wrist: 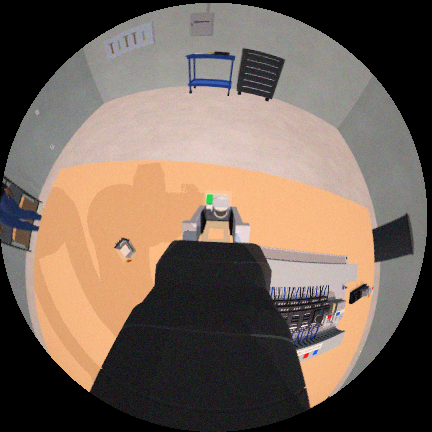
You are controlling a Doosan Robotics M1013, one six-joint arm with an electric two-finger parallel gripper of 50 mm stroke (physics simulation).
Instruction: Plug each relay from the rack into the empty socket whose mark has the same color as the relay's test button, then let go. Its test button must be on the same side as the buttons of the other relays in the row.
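Places are measured from the arm's base along level axes (x left, y down, z back), in millimetres.
Pixels of known places: gripper, fingertip midpoint: point(217, 214).
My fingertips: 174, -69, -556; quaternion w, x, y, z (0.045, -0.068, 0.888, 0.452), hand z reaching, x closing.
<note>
Behind a point stands the place of what it marks, as x, y, z.
My gripper point(217, 214) @(174, -69, -556) is shut on a pale relay point(221, 201) @(173, -103, -558), near the middle of the wrist view. The relay's green test button point(209, 199) @(185, -103, -557) is on its left side in this view. The grey panel point(310, 270) @(-7, -26, -505) lies at the lower right, apart from the gripper. Its row of black relays and sockets point(303, 319) @(-27, -12, -407) has dark and blue wires above and below. Red point(306, 355) @(-63, -26, -317) and blue point(315, 352) @(-91, -27, -316) marks show at its lower edge. The arm hides the panel's left part. Individual empty sockets are too small to tell, and no green mark can be made out.
A small open box-like object point(125, 249) @(319, -4, -482) stands on the orange table point(170, 175) @(288, 17, -654) to the left. A small black device point(359, 293) @(-281, -9, -435) is right of the panel. A blue cart point(210, 83) and a dark cabinet point(260, 74) stand far back. A person's blue-clad legs show at the left edge.
</note>
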